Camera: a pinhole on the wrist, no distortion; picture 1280 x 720 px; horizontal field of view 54.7 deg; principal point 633.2 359.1 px. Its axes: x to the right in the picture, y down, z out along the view. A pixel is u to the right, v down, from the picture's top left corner.
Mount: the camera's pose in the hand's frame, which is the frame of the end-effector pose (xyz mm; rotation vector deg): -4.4 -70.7 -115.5 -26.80 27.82 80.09
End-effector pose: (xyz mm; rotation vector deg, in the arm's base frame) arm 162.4 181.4 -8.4 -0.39 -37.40 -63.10
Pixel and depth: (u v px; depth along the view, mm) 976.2 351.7 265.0
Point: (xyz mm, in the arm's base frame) 256.3 252.3 90.9
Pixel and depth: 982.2 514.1 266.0
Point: 251.7 283.1 75.0
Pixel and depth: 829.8 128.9 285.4
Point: 239.8 214.9 137.7
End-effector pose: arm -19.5 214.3 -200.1 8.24 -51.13 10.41
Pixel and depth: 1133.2 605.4 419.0
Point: -214.2 494.2 -145.4
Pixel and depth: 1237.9 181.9 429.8
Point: -119.2 532.9 -34.6
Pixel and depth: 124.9 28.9 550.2
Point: -297.1 181.3 203.5
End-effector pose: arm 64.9 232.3 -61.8 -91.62 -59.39 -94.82
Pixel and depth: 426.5 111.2 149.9
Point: 67.0 257.7 -34.1
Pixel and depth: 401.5 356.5 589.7
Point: 439.2 508.6 -42.5
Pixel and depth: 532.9 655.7 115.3
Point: 51.4 219.7 -89.5
